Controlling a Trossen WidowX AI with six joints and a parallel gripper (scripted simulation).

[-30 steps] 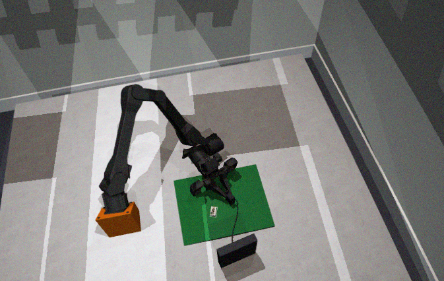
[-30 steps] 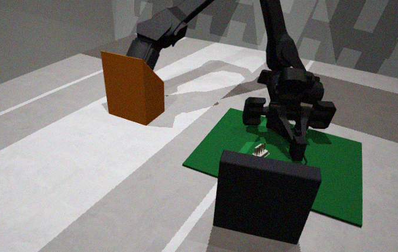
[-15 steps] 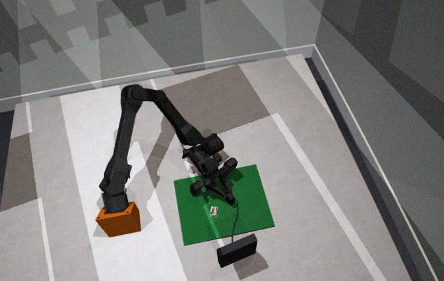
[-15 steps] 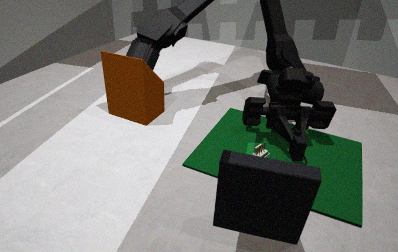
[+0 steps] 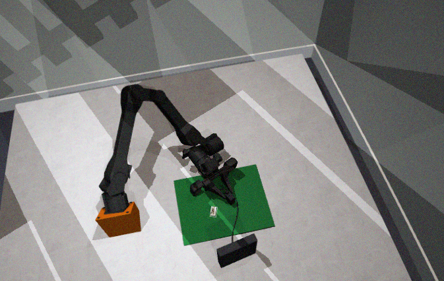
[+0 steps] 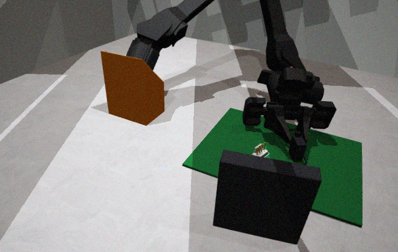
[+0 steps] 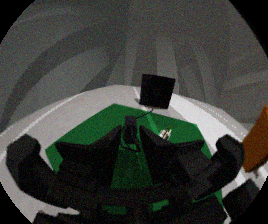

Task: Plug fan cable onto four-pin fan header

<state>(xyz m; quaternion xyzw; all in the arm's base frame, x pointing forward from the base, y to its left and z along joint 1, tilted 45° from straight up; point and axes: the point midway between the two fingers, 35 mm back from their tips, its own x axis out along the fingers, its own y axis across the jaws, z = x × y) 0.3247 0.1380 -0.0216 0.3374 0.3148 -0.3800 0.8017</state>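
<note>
My gripper tip is 10 mm above the black plug. Also, from my gripper tip: green board 50 mm below, 20 mm behind, 10 mm to the right; then black fan box 190 mm to the right, 20 mm above, 10 mm ahead.
</note>
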